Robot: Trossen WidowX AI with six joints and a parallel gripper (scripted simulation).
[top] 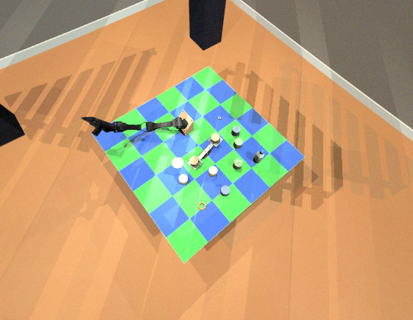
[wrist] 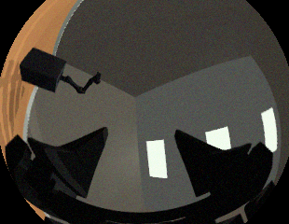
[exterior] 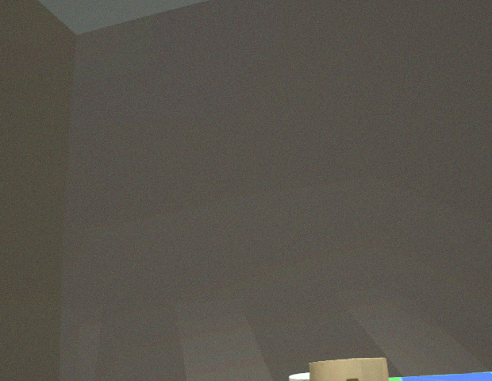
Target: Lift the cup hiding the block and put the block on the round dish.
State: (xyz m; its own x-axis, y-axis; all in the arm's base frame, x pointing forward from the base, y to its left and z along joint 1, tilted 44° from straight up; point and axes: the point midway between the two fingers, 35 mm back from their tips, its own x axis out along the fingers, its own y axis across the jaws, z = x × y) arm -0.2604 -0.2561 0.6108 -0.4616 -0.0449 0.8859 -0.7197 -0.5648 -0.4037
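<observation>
Right now the tan cup is 58 cm ahead of my gripper tip, 48 cm to the left of it and 33 cm below it. The rest, counted from my gripper tip: pale green block (58 cm ahead, 50 cm to the left, 35 cm below); then balance (63 cm to the left, 56 cm ahead, 36 cm below); then white round dish (49 cm ahead, 40 cm to the left, 39 cm below).
</observation>
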